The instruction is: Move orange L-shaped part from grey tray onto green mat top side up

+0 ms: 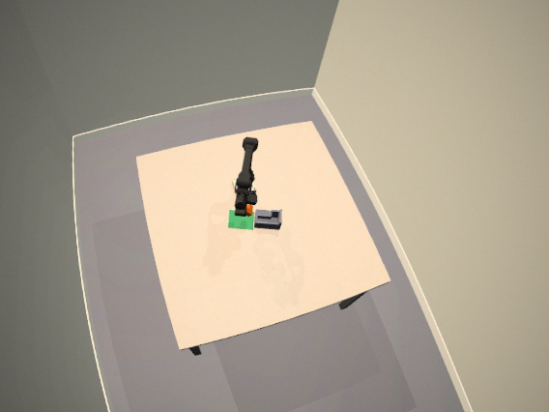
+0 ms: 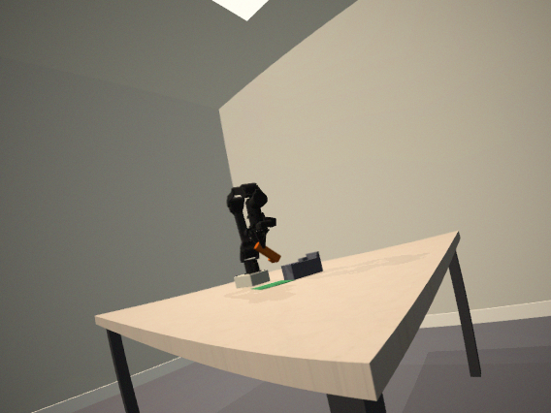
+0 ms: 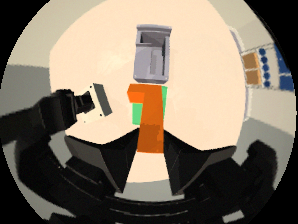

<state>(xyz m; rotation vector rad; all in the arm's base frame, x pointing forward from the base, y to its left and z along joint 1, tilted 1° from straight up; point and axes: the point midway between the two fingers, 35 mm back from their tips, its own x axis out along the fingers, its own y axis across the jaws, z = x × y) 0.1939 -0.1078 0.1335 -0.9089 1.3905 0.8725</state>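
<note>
My gripper tip is now 17 cm above the green mat and 1 cm to the right of it. Round my gripper tip: orange L-shaped part 3 cm to the left, 3 cm below.
</note>
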